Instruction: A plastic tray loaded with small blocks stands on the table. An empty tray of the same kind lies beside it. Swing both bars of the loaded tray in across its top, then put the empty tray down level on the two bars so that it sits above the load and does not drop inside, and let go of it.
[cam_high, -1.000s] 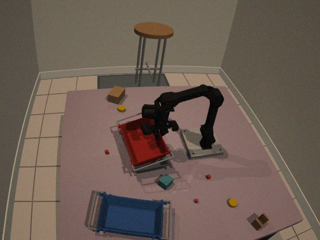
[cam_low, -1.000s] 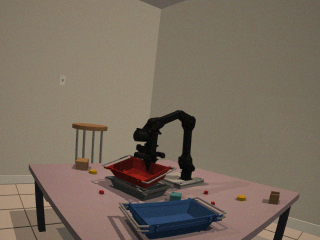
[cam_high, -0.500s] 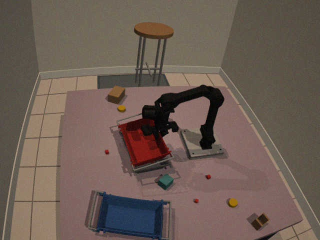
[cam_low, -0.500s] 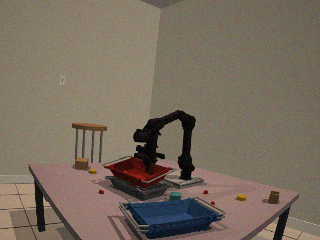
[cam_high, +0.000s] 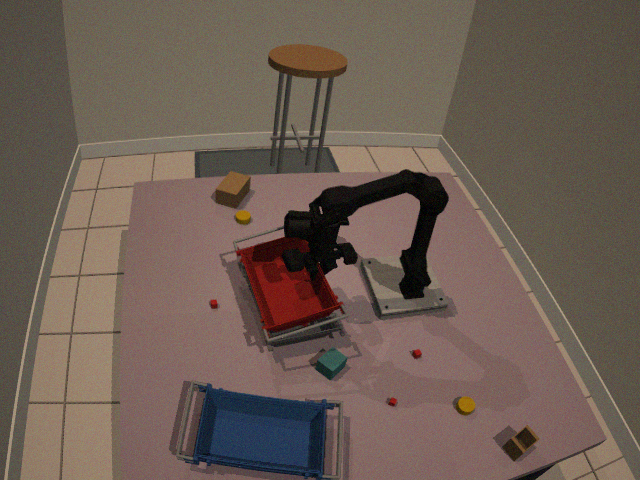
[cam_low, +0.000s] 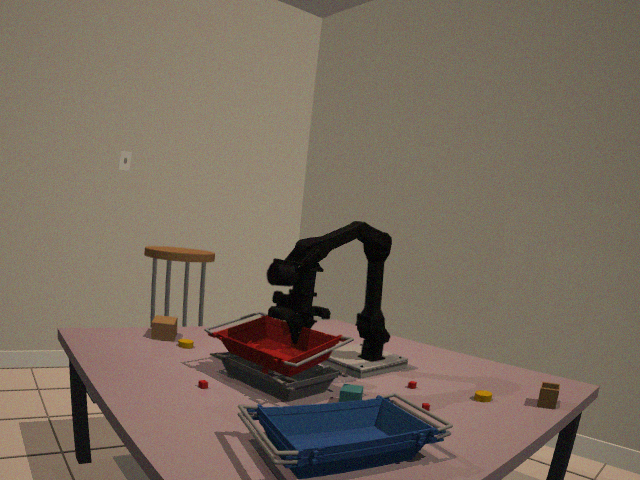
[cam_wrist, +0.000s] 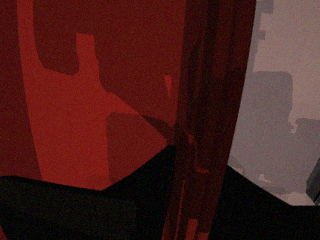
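Now: gripper tip 80 mm short of the red tray, 10 mm to the right of it and 20 mm below it. From my gripper tip the other things lie so: teal cube (10 mm behind, 220 mm to the left, 80 mm below); small brown box (450 mm behind, 570 mm to the left, 90 mm below); tan box (180 mm ahead, 510 mm to the right, 80 mm below).
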